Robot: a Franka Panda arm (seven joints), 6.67 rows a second.
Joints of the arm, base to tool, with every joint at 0 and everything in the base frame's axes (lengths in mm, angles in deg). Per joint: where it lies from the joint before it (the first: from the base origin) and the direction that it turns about. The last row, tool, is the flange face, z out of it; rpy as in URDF.
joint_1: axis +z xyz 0 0 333
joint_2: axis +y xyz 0 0 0
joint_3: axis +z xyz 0 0 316
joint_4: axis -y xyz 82.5 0 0
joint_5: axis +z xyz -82.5 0 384
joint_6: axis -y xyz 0 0 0
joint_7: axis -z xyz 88 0 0
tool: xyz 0 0 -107 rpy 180 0 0
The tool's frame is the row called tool.
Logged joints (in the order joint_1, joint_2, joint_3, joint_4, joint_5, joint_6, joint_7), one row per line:
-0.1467 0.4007 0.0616 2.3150 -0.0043 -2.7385 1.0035
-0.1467 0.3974 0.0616 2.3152 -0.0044 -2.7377 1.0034
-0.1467 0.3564 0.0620 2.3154 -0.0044 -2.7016 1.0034
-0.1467 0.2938 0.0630 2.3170 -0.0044 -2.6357 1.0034
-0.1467 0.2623 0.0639 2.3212 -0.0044 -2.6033 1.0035
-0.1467 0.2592 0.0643 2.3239 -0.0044 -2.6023 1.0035
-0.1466 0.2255 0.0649 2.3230 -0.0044 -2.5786 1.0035
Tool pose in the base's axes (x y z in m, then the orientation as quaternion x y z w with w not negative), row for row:
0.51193 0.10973 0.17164 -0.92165 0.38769 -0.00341 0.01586
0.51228 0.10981 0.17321 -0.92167 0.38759 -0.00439 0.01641
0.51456 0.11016 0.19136 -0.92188 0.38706 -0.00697 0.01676
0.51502 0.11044 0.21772 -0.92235 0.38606 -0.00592 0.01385
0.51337 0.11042 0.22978 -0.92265 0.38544 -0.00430 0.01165
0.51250 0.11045 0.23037 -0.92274 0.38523 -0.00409 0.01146
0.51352 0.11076 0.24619 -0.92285 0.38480 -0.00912 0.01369
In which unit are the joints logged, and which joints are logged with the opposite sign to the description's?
The joints are logged in radians. Opposite sign: joint_1, joint_4, joint_6.
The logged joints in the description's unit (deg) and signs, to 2 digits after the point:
8.41 22.96 3.53 -132.64 -0.25 156.90 57.50
8.41 22.77 3.53 -132.65 -0.25 156.86 57.49
8.41 20.42 3.55 -132.66 -0.25 154.79 57.49
8.41 16.83 3.61 -132.75 -0.25 151.01 57.49
8.41 15.03 3.66 -132.99 -0.25 149.16 57.50
8.41 14.85 3.68 -133.15 -0.25 149.10 57.50
8.40 12.92 3.72 -133.10 -0.25 147.74 57.50

